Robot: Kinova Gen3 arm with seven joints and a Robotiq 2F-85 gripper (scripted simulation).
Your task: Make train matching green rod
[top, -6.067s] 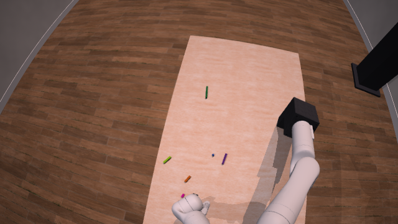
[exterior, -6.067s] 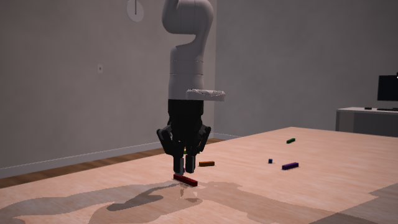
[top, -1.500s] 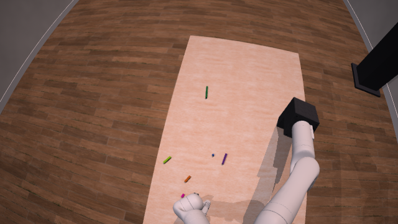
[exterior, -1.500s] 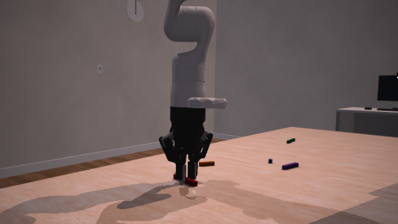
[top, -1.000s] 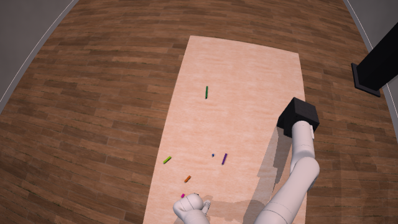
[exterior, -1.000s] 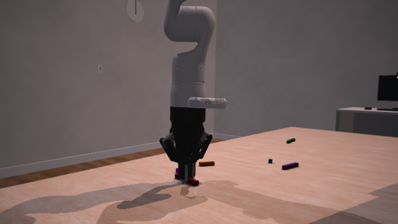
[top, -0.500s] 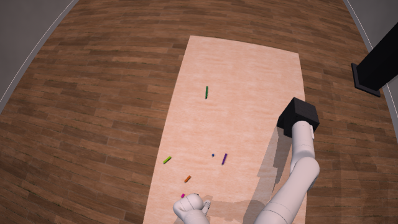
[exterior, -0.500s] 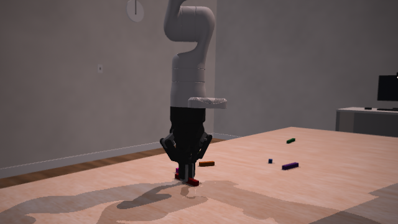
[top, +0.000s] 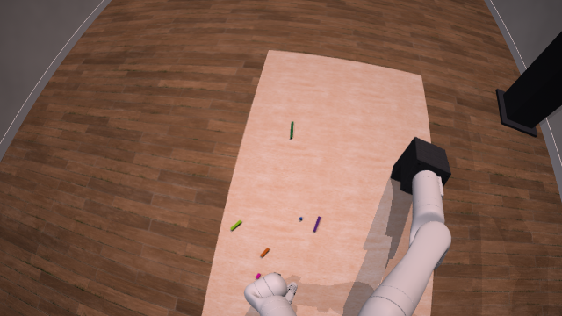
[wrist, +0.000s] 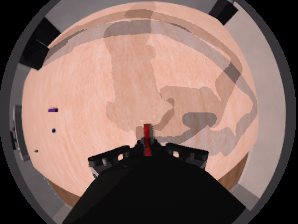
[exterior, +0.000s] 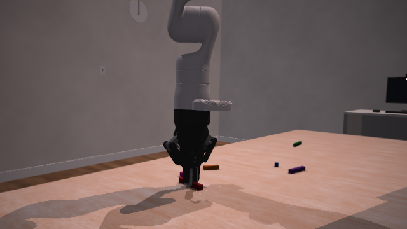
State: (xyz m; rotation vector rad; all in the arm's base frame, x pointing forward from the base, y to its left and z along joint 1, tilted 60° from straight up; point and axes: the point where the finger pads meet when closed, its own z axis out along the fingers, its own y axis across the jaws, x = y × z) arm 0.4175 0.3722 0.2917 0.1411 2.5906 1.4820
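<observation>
My gripper is now 1 cm past the blue rod, 29 cm to the left of it and 2 cm above it. Round my hand: red rod (2 cm below); orange rod (7 cm ahead, 13 cm to the right, 2 cm below); magenta rod (7 cm ahead, 3 cm to the right, 2 cm below).
</observation>
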